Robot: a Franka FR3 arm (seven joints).
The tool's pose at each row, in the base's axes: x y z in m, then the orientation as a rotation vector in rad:
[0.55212, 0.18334, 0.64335, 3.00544, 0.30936, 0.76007]
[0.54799, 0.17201, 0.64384, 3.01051, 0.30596, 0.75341]
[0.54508, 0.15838, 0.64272, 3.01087, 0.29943, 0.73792]
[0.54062, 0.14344, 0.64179, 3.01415, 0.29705, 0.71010]
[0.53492, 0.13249, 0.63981, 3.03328, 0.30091, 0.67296]
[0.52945, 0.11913, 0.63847, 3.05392, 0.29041, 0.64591]
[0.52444, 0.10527, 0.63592, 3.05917, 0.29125, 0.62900]
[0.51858, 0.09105, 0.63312, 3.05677, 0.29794, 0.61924]
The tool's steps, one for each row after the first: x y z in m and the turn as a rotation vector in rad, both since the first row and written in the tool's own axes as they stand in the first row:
[-0.00557, 0.01037, -0.00265, 0.00275, -0.00465, 0.00308]
[-0.01130, 0.02311, -0.00336, -0.00110, -0.01476, 0.00606]
[-0.01853, 0.03686, -0.00500, -0.00305, -0.03291, 0.00666]
[-0.02654, 0.04638, -0.00620, 0.01030, -0.05766, 0.00774]
[-0.03452, 0.05836, -0.00792, 0.02335, -0.07606, 0.01850]
[-0.04277, 0.07083, -0.00837, 0.02627, -0.08706, 0.01860]
[-0.05194, 0.08347, -0.00901, 0.02442, -0.09311, 0.01337]

